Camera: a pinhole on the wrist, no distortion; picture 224 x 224 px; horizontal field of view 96.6 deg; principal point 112.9 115.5 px. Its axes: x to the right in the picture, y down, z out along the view. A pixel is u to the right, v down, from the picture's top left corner.
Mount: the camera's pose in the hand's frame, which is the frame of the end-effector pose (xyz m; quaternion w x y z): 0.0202 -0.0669 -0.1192 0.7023 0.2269 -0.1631 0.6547
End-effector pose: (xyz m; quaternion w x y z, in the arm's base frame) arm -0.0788 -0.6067 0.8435 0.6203 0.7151 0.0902 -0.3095
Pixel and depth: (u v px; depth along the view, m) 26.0 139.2 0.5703
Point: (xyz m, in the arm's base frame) -0.6146 -0.5163 0.2530
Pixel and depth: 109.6 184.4 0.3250
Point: -0.4030 -0.6721 0.7379
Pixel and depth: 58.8 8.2 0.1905
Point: -0.0226 -0.5758 0.4994
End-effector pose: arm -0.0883 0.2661 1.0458 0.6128 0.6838 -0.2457 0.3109
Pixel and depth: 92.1 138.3 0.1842
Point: 0.0460 0.2704 0.9014
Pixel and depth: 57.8 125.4 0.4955
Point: 0.3198 0.1785 0.6390
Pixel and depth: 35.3 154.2 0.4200
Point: 0.2257 0.2519 0.5541
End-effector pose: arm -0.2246 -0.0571 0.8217 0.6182 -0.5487 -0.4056 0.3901
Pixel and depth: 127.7 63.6 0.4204
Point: -0.3439 0.2606 1.1039
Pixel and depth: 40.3 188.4 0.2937
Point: -0.3163 -0.2582 1.2037
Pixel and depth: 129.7 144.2 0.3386
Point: -0.4273 -0.0454 1.0264
